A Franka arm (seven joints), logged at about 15 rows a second.
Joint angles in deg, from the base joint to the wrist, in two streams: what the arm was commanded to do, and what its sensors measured. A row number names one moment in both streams.
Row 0, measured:
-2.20 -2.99 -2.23 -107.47 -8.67 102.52 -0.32
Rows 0 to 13, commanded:
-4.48 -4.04 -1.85 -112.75 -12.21 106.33 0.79
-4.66 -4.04 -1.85 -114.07 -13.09 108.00 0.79
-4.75 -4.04 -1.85 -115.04 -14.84 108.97 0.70
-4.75 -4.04 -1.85 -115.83 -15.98 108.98 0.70
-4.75 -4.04 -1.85 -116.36 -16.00 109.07 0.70
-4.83 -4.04 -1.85 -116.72 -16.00 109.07 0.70
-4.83 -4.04 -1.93 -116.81 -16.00 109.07 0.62
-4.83 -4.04 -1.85 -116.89 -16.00 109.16 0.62
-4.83 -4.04 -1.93 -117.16 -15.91 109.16 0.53
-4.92 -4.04 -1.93 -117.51 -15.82 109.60 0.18
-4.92 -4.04 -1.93 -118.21 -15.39 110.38 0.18
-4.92 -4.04 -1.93 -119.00 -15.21 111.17 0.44
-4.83 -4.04 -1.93 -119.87 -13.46 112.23 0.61
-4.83 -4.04 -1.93 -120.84 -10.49 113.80 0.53
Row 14, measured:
-4.21 -3.26 -2.31 -116.88 -13.80 109.58 -0.23
